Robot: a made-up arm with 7 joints.
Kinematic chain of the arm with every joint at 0, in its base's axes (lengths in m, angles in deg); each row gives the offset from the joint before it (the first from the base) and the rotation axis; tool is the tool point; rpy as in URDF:
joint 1: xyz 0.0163 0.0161 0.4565 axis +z
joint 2: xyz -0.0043 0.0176 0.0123 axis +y
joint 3: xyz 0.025 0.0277 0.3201 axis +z
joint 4: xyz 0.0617 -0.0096 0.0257 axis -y
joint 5: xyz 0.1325 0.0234 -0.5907 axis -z
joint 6: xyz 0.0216 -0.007 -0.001 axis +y
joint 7: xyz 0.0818 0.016 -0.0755 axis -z
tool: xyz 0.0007 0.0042 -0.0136 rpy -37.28 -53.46 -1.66
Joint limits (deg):
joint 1: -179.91..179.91
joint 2: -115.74..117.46
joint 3: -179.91..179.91
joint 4: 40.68..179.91
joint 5: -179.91..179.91
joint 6: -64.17..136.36
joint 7: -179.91..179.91
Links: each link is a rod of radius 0.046 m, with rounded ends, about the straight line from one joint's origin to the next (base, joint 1, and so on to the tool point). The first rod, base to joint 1, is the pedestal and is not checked.
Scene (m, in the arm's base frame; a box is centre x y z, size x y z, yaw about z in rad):
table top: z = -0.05
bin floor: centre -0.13 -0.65 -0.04 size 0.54 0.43 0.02 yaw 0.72
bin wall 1: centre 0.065 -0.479 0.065 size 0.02 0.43 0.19 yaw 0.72
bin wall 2: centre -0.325 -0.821 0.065 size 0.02 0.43 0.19 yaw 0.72
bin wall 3: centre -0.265 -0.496 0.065 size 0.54 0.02 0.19 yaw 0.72
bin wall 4: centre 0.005 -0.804 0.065 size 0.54 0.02 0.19 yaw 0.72
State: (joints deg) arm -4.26 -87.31 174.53 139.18 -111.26 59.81 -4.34
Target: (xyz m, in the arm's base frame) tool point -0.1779 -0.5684 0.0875
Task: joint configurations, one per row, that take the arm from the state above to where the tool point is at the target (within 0.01 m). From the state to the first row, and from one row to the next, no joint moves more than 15 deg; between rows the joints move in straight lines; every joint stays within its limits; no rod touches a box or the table.
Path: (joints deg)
1: -15.42 -76.24 160.00 131.24 -110.95 60.86 -4.31
2: -26.58 -65.17 145.48 123.31 -110.64 61.91 -4.29
3: -37.74 -54.11 130.95 115.37 -110.33 62.95 -4.26
4: -48.91 -43.04 116.42 107.43 -110.02 64.00 -4.23
5: -60.07 -31.97 101.89 99.50 -109.71 65.05 -4.21
6: -71.23 -20.90 87.37 91.56 -109.40 66.10 -4.18
7: -82.39 -9.83 72.84 83.63 -109.10 67.14 -4.15
8: -93.55 1.24 58.31 75.69 -108.79 68.19 -4.13
9: -104.71 12.30 43.78 67.75 -108.48 69.24 -4.10
10: -115.87 23.37 29.26 59.82 -108.17 70.29 -4.07
11: -127.03 34.44 14.73 51.88 -107.86 71.34 -4.05

